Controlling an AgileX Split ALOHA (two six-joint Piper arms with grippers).
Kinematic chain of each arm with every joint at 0, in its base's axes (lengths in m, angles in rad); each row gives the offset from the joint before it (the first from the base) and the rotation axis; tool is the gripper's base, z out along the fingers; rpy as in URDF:
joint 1: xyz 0 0 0.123 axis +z
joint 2: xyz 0 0 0 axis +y
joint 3: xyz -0.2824 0 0.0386 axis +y
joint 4: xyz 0.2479 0 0.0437 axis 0.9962 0 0.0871
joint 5: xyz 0 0 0 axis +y
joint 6: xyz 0.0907 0 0.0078 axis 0.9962 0 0.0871
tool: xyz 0 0 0 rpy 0 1.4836 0
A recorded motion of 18 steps. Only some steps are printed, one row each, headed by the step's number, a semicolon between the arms.
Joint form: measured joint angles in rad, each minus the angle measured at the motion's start. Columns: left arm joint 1, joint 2, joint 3, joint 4, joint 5, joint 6; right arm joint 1, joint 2, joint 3, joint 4, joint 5, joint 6.
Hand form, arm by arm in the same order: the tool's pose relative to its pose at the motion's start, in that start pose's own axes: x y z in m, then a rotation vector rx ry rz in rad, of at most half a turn. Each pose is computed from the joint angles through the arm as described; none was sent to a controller.
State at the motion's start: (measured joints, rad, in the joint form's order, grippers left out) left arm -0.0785 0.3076 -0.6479 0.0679 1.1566 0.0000; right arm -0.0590 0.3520 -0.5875 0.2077 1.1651 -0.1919
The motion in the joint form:
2: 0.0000 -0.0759 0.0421 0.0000 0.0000 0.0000; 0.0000 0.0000 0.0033 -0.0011 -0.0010 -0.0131
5: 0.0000 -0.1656 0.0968 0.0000 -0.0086 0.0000; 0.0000 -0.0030 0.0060 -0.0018 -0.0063 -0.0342
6: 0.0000 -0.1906 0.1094 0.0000 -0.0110 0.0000; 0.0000 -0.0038 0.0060 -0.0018 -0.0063 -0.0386
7: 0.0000 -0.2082 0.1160 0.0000 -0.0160 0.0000; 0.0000 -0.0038 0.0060 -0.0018 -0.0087 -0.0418
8: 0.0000 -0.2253 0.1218 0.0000 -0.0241 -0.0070; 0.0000 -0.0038 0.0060 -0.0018 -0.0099 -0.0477
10: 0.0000 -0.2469 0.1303 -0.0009 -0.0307 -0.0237; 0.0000 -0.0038 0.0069 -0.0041 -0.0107 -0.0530
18: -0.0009 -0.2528 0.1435 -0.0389 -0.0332 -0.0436; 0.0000 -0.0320 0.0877 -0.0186 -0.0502 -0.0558
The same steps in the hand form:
2: 0.0148 -0.0003 -0.0013 -0.0009 -0.0337 -0.0021; 0.0005 -0.0002 0.0008 0.0008 0.0024 -0.0129
5: 0.0319 -0.0009 0.0001 -0.0019 -0.0772 -0.0043; 0.0008 -0.0003 0.0010 0.0026 -0.0029 -0.0344
6: 0.0362 -0.0010 0.0002 -0.0022 -0.0920 -0.0050; 0.0009 -0.0003 0.0009 0.0027 -0.0037 -0.0389
7: 0.0385 -0.0011 -0.0003 -0.0026 -0.1080 -0.0057; 0.0007 -0.0003 0.0009 0.0032 -0.0060 -0.0421
8: 0.0404 -0.0011 -0.0010 -0.0025 -0.1274 -0.0134; 0.0005 -0.0003 0.0009 0.0034 -0.0072 -0.0480
10: 0.0433 -0.0013 -0.0014 -0.0007 -0.1471 -0.0312; 0.0007 -0.0006 0.0011 0.0056 -0.0066 -0.0541
18: 0.0455 -0.0046 0.0013 0.0369 -0.1417 -0.0640; 0.0144 -0.0035 0.0161 0.0200 0.0090 -0.0536

